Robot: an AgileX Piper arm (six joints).
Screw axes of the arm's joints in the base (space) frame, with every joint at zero. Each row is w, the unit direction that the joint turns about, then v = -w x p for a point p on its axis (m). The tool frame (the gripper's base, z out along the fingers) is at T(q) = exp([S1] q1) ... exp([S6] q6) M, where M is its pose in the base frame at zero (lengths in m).
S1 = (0, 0, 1, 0, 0, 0)
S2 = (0, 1, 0, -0.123, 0, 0)
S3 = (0, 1, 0, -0.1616, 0, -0.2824)
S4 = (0.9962, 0, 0.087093, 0, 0.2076, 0)
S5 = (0, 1, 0, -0.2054, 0, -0.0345)
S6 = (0.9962, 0, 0.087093, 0, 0.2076, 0)
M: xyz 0.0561 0 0.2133 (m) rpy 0 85.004 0 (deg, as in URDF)
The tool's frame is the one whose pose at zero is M.
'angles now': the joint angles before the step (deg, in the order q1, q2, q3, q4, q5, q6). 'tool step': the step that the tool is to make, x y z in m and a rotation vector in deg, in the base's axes. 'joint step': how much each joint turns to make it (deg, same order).
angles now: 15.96 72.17 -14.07 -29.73 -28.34 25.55
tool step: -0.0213 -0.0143 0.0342 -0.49 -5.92 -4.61
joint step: 0.00 -15.32 0.26 0.52 10.59 1.42
